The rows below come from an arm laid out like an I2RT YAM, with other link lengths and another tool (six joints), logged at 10 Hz.
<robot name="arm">
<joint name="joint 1" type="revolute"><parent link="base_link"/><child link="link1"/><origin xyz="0 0 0.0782"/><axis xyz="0 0 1"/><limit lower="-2.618" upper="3.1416"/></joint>
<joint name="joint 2" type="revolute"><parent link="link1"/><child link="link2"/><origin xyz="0.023 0.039 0.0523"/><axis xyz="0 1 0"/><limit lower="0" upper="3.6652"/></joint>
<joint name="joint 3" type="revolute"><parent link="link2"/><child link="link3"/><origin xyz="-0.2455 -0.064 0"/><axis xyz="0 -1 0"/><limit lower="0" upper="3.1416"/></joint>
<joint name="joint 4" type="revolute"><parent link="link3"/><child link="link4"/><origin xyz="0.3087 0.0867 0.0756"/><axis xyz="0 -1 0"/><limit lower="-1.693" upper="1.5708"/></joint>
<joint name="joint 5" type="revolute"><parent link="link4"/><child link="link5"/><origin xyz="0.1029 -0.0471 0.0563"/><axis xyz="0 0 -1"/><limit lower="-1.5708" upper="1.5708"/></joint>
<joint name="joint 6" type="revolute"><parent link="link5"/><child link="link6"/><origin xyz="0.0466 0 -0.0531"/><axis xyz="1 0 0"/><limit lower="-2.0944" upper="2.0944"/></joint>
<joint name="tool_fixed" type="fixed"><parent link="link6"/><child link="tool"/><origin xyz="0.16 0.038 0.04" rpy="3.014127 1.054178 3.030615"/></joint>
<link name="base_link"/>
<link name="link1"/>
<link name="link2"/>
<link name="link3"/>
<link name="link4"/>
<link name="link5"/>
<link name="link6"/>
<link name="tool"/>
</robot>
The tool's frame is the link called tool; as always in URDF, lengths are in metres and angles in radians.
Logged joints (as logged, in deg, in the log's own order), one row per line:
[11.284 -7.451 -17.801 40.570 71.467 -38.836]
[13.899 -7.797 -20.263 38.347 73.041 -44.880]
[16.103 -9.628 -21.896 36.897 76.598 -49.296]
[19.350 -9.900 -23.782 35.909 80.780 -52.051]
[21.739 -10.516 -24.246 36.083 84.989 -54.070]
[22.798 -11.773 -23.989 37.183 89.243 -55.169]
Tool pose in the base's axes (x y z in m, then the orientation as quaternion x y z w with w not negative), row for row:
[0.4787 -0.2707 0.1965 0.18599 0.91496 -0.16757 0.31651]
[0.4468 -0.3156 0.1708 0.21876 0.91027 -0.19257 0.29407]
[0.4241 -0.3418 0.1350 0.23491 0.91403 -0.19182 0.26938]
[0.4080 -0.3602 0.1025 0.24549 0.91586 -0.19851 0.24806]
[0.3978 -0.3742 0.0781 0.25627 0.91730 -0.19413 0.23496]
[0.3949 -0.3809 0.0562 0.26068 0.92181 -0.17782 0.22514]
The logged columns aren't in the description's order. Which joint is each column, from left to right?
Columns, left to right: joint 4, joint 5, joint 6, joint 3, joint 2, joint 1.
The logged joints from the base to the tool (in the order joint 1, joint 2, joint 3, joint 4, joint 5, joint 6), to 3 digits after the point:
[-38.836 71.467 40.570 11.284 -7.451 -17.801]
[-44.880 73.041 38.347 13.899 -7.797 -20.263]
[-49.296 76.598 36.897 16.103 -9.628 -21.896]
[-52.051 80.780 35.909 19.350 -9.900 -23.782]
[-54.070 84.989 36.083 21.739 -10.516 -24.246]
[-55.169 89.243 37.183 22.798 -11.773 -23.989]

